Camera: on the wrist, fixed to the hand. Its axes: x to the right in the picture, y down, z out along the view.
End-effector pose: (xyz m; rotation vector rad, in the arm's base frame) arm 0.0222 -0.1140 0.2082 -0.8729 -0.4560 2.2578
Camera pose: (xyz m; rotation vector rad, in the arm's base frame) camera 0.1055 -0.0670 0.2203 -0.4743 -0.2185 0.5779
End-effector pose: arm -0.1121 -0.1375 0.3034 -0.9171 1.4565 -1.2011
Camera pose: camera -0.1625 -0.1248 0.3846 1.3586 -0.4310 2.5882
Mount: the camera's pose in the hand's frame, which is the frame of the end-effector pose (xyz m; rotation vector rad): -0.0193 -0.0783 -0.0529 0.4307 0.5271 -1.5947
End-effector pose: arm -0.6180 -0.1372 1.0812 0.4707 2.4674 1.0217
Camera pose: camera -0.6395 -0.2294 1.0630 -1.5974 2.3263 -0.1154
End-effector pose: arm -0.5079 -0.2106 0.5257 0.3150 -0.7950 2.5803
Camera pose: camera -0.4600 -0.1277 0.5143 0.2089 0.2520 1.1317
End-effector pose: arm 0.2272 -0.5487 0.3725 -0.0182 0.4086 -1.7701
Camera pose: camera 0.1459 -0.5024 0.3490 -0.4664 -0.3003 2.7232
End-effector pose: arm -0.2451 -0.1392 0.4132 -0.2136 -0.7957 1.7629
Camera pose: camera -0.1498 -0.1245 0.4162 0.2238 -0.0203 0.2672
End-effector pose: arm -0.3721 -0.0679 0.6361 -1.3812 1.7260 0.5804
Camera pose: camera -0.3137 -0.1206 0.6919 -2.0791 0.5094 -1.0212
